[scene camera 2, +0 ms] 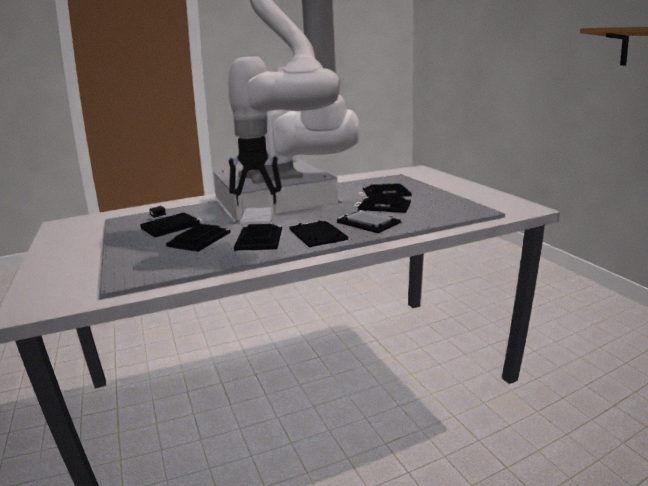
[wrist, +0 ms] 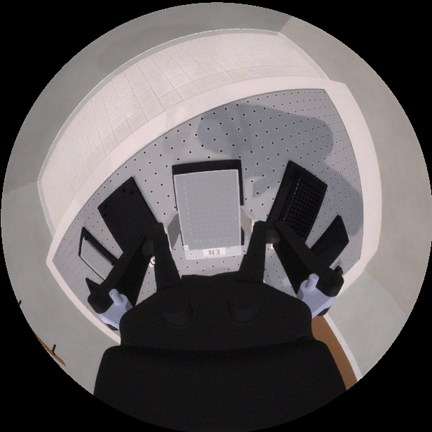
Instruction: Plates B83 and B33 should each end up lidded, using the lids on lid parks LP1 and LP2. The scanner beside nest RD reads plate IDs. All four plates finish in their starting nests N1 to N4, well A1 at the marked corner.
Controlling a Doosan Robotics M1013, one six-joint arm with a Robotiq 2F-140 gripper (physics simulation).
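Frame: origin at the arm's base, x ahead, y left, z up, level; centimetres.
Seen in the pictures: gripper, fingertip midpoint: [scene camera 2: 257, 216]; arm's base at its link origin: [scene camera 2: 272, 175].
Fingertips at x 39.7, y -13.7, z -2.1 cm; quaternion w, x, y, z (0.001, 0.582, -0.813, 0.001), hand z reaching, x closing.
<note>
Pixels of each thing's top centre, then the offset from my fingertips to it. "spot": a spot on its surface instead. Level surfaces: height alone.
- pale translucent lid at its top centre: [scene camera 2: 257, 214] dx +0.0, dy +0.0, dz +0.5 cm
- black nest N3 at a spot on its surface: [scene camera 2: 258, 238] spot: dx +6.0, dy -1.4, dz -4.6 cm
- pale lid at its top centre: [scene camera 2: 368, 217] dx -0.2, dy +34.7, dz -5.3 cm
- black plate at its top centre: [scene camera 2: 197, 231] dx -7.5, dy -17.2, dz -4.5 cm
- pegboard mat at its surface level: dz -7.1 cm
- dark nest at its top centre: [scene camera 2: 169, 220] dx -23.7, dy -25.5, dz -4.9 cm
- small black scanner at its top centre: [scene camera 2: 156, 208] dx -36.5, dy -29.6, dz -3.6 cm
My gripper [scene camera 2: 256, 208] [wrist: 209, 217] is shut on a pale translucent lid [scene camera 2: 256, 215] [wrist: 207, 207], held level by its long sides. The lid is above and apart from the black nest N3 [scene camera 2: 258, 238] [wrist: 206, 166], whose label shows in the wrist view. Faint rows of wells show through the lid; the plate's ID cannot be read. The dark lid park beside N3 [scene camera 2: 318, 233] [wrist: 127, 215] has no lid on it. A pale lid [scene camera 2: 369, 218] [wrist: 96, 254] lies on the park beyond. A black plate [scene camera 2: 198, 236] [wrist: 300, 205] sits in the nest on N3's other side.
Two dark nests [scene camera 2: 384, 204] [scene camera 2: 387, 190] stand at the right end of the pegboard mat [scene camera 2: 450, 211] [wrist: 235, 125]. Another dark nest [scene camera 2: 170, 223] [wrist: 331, 240] is at the other end, near a small black scanner [scene camera 2: 157, 210]. The robot's base block [scene camera 2: 308, 193] stands behind.
</note>
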